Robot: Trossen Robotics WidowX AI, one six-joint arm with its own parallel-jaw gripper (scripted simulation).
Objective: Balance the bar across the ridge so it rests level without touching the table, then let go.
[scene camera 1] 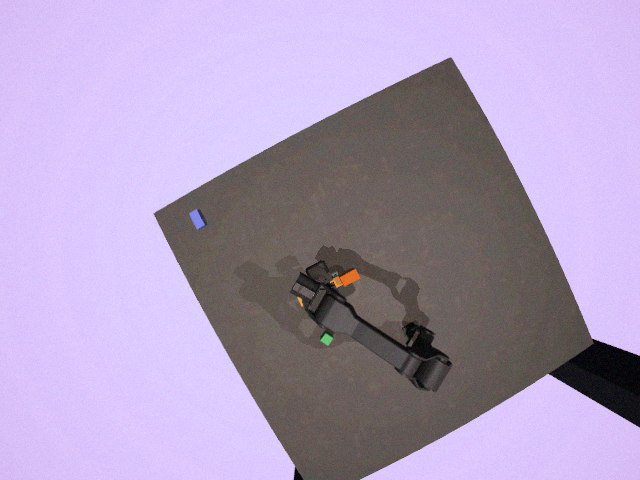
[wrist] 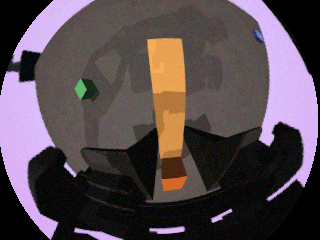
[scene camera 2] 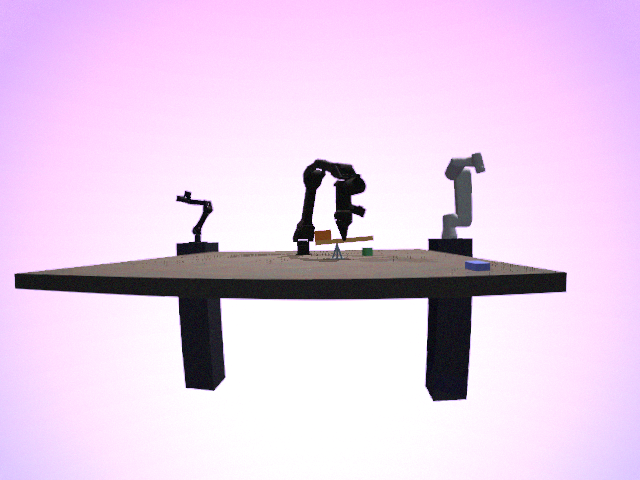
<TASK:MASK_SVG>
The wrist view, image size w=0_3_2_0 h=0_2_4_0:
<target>bar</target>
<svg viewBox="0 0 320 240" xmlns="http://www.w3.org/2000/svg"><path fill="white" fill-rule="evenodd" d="M172 37L169 37L169 39L147 40L157 133L159 133L161 184L163 184L164 191L183 188L185 179L188 176L185 173L184 163L181 161L183 160L181 159L181 145L183 145L185 127L185 91L187 91L185 89L183 47L181 47L183 45L181 40L183 39L172 39Z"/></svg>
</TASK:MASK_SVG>
